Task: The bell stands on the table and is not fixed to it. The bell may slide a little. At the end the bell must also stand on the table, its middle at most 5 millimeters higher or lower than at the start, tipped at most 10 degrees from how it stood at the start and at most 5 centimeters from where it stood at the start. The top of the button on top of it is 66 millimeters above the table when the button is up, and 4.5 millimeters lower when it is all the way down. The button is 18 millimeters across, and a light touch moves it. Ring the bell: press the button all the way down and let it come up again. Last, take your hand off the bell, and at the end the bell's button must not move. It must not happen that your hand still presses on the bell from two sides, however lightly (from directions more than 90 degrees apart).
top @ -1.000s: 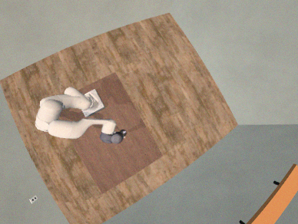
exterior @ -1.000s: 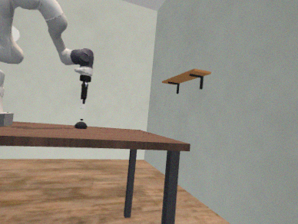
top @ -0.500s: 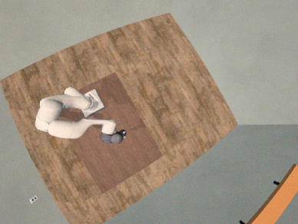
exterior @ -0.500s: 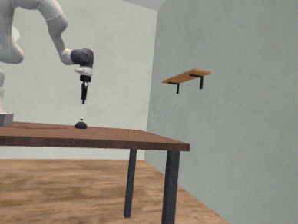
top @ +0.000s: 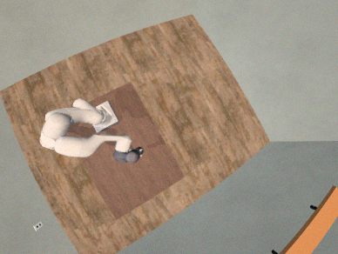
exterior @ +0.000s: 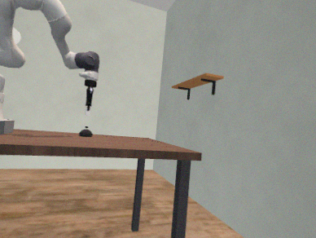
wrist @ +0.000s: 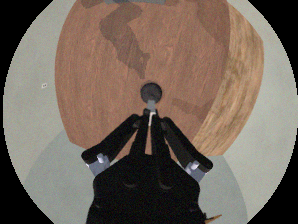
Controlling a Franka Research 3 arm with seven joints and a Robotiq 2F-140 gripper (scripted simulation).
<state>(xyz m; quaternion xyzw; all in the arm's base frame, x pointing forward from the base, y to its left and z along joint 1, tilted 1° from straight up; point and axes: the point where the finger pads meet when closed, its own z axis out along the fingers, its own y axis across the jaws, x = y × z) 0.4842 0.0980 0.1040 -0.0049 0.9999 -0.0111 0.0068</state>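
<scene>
The bell lies 130 mm below my hand.
</scene>
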